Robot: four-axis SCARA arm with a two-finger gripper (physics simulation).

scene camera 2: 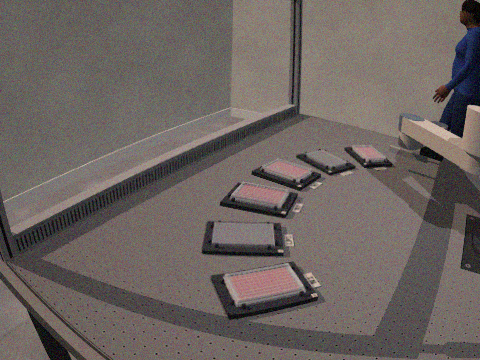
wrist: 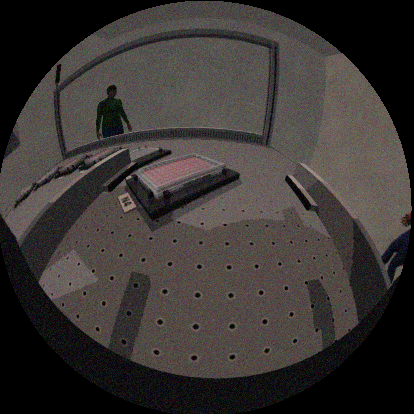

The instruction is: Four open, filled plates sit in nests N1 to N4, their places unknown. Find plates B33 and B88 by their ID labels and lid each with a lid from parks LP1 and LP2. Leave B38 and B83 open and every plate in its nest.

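Frame: origin at the arm's base, x ahead, y left, z up, level; metres.
Seen in the pictures: gripper, fingertip midpoint: (scene camera 2: 395, 142) (wrist: 211, 157).
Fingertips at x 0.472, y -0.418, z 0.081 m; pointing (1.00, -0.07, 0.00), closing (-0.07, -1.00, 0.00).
Offsets run from my fingertips to a thing's top centre. "spot": to the spot under its first point.
In the scene view four pink-filled open plates sit in dark nests: the nearest plate {0.045 m ahead, 0.839 m left, 0.042 m down} (scene camera 2: 263, 283), two middle plates {0.236 m ahead, 0.539 m left, 0.042 m down} (scene camera 2: 260, 195) {0.254 m ahead, 0.360 m left, 0.042 m down} (scene camera 2: 287, 171) and the farthest plate {0.089 m ahead, 0.045 m left, 0.042 m down} (scene camera 2: 369, 153). A grey clear lid {0.172 m ahead, 0.712 m left, 0.051 m down} (scene camera 2: 243, 234) lies in the park between the nearest two plates; another lid {0.199 m ahead, 0.191 m left, 0.051 m down} (scene camera 2: 326, 160) lies in the park before the farthest plate. In the wrist view the plate in nest N4 {spot: 0.067 m ahead, 0.040 m left, 0.044 m down} (wrist: 180, 171) sits ahead, left of centre, beside the N4 tag {spot: 0.017 m ahead, 0.110 m left, 0.067 m down} (wrist: 126, 202). My gripper (wrist: 211, 157) is open and empty, its fingers spread wide above the table. Plate ID labels are too small to read.
The pale arm (scene camera 2: 442, 136) reaches in from the right near the farthest nest. A dark plate {spot: 0.346 m back, 0.448 m left, 0.068 m down} (scene camera 2: 471, 245) lies at the right edge. A ribbed rail {spot: 0.532 m ahead, 0.625 m left, 0.036 m down} (scene camera 2: 150, 172) runs along the table's far left side. A person in blue (scene camera 2: 466, 65) stands behind; one in green (wrist: 112, 112) stands beyond the window.
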